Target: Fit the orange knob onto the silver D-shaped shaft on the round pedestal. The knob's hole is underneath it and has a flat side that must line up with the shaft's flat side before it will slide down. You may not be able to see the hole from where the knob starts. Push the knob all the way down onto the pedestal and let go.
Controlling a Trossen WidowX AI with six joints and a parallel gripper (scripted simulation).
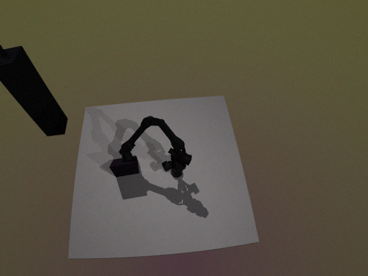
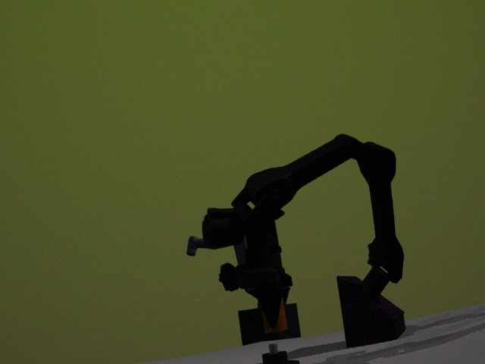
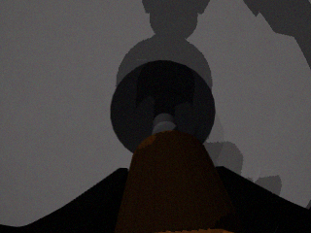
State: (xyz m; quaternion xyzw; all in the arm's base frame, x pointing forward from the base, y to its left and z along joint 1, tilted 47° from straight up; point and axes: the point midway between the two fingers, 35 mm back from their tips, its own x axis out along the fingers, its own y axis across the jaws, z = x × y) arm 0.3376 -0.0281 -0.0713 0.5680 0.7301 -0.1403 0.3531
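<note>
Right now the round pedestal is 1 cm ahead of my gripper tip, 1 cm to the right of it and 6 cm below it. From my gripper tip the other things lie so: orange knob (3 cm above).
</note>
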